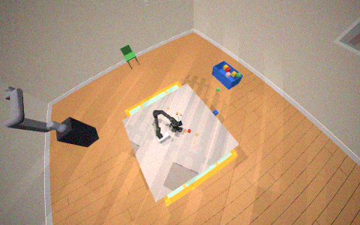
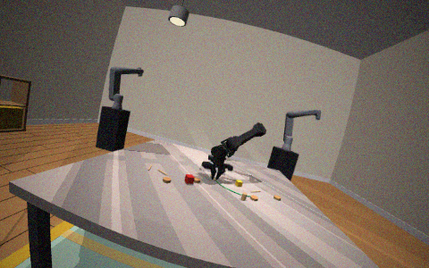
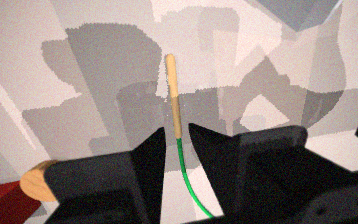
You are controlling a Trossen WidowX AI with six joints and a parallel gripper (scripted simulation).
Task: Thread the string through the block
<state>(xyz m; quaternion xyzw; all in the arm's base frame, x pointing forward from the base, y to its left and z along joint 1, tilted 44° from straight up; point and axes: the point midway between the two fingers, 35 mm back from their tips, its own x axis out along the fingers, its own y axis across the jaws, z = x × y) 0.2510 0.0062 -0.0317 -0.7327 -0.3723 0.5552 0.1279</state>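
Right now my gripper tip is 20 mm short of the yellow wooden block, 150 mm to the right of it and 10 mm below it. The rest, counted from my gripper tip: short wooden cylinder (190 mm ahead, 140 mm to the left, 20 mm above); thin wooden stick (10 mm behind); red cube (120 mm ahead, 140 mm to the right, 20 mm above).
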